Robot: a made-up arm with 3 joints. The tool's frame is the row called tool. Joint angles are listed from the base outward.
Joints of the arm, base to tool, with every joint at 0 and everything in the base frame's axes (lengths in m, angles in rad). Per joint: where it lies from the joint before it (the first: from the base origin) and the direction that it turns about. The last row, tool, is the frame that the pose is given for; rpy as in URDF.
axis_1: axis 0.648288 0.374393 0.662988 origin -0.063 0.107 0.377
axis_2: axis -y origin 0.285 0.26 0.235
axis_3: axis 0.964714 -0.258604 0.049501 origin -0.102 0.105 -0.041
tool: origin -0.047 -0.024 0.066 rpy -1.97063 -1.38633 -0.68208
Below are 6 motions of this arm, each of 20 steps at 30 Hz.
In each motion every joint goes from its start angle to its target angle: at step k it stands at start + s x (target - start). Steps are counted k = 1, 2, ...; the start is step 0. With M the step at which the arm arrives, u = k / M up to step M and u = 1 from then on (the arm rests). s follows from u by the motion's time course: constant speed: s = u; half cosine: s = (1 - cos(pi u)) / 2; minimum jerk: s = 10 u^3 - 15 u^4 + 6 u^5.
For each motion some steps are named. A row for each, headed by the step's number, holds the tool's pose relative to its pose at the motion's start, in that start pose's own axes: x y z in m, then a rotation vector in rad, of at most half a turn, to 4 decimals.
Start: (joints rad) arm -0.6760 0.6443 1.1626
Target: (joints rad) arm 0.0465 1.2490 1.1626
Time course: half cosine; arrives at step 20
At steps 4, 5, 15, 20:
4: -0.0024 -0.0050 0.0031 0.0298 0.0442 0.0476
5: -0.0037 -0.0077 0.0050 0.0451 0.0690 0.0723
15: -0.0209 -0.0507 0.0501 0.2099 0.4855 0.3483
20: -0.0225 -0.0605 0.0641 0.2305 0.5857 0.3881

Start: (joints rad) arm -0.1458 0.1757 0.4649
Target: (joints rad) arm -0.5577 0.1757 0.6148
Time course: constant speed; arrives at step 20
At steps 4, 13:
4: -0.0144 0.0106 0.0041 -0.0162 0.0308 -0.0568
13: -0.0432 0.0387 0.0128 -0.0462 0.0995 -0.1866

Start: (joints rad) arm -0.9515 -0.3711 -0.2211
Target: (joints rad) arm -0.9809 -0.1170 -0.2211
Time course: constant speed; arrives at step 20
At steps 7, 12, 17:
7: -0.0139 -0.0010 0.0032 -0.0178 0.0814 -0.0419
12: -0.0237 -0.0012 0.0062 -0.0303 0.1393 -0.0723
17: -0.0335 -0.0012 0.0097 -0.0428 0.1971 -0.1031

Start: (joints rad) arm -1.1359 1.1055 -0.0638
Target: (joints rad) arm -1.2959 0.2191 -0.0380
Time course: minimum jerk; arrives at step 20
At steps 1, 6, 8, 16, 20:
1: 0.0001 0.0000 0.0000 0.0000 -0.0009 0.0003
6: 0.0153 0.0010 0.0011 -0.0050 -0.1276 0.0445
8: 0.0295 0.0025 0.0047 -0.0133 -0.2483 0.0863
16: 0.0761 0.0130 0.0425 -0.0845 -0.7321 0.2561
20: 0.0792 0.0145 0.0477 -0.0941 -0.7764 0.2721

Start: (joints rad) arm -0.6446 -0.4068 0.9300
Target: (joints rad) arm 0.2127 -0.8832 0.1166
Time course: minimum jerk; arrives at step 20
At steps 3, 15, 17, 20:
3: 0.0047 -0.0053 -0.0005 -0.0120 -0.0325 0.0070
15: 0.1688 -0.1006 0.0425 0.0044 -1.2360 0.1532
17: 0.1805 -0.1034 0.0498 0.0478 -1.3452 0.1570
20: 0.1844 -0.1043 0.0523 0.0645 -1.3827 0.1580

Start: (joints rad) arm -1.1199 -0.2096 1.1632
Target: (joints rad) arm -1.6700 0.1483 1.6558
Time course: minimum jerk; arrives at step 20
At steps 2, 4, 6, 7, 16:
2: -0.0008 0.0014 -0.0001 0.0044 0.0052 -0.0019
4: -0.0051 0.0099 -0.0008 0.0301 0.0348 -0.0128
6: -0.0135 0.0286 -0.0016 0.0874 0.0947 -0.0355
7: -0.0184 0.0418 -0.0016 0.1285 0.1332 -0.0508
16: -0.0276 0.1815 0.0218 0.5948 0.3856 -0.1837

